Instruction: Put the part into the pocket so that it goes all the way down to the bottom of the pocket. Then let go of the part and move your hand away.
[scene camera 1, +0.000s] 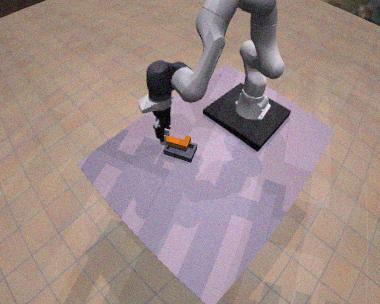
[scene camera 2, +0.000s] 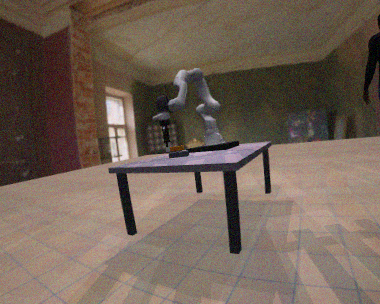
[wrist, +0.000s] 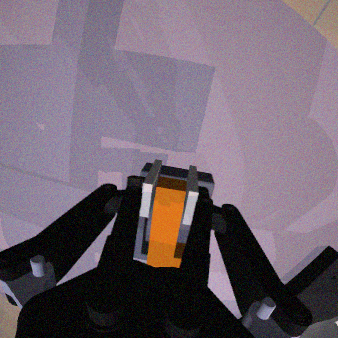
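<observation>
The orange L-shaped part (scene camera 1: 177, 143) (scene camera 2: 177, 148) (wrist: 167, 220) is held over the dark grey block with the pocket (scene camera 1: 179, 154) (scene camera 2: 178, 154) (wrist: 204, 181). Most of the part shows above the block's top. The gripper (scene camera 1: 166, 139) (scene camera 2: 168, 146) (wrist: 173, 175) is shut on the part at its left end in the scene camera 1 view, with one fingertip on each side of it. The part hides most of the pocket, so how far its underside is from the pocket cannot be seen.
The black base plate (scene camera 1: 231, 130) (scene camera 2: 231, 145) carries the arm's foot, to the right of and behind the block in the scene camera 1 view. The table (scene camera 1: 225, 200) (scene camera 2: 200, 164) has its left corner beyond the gripper.
</observation>
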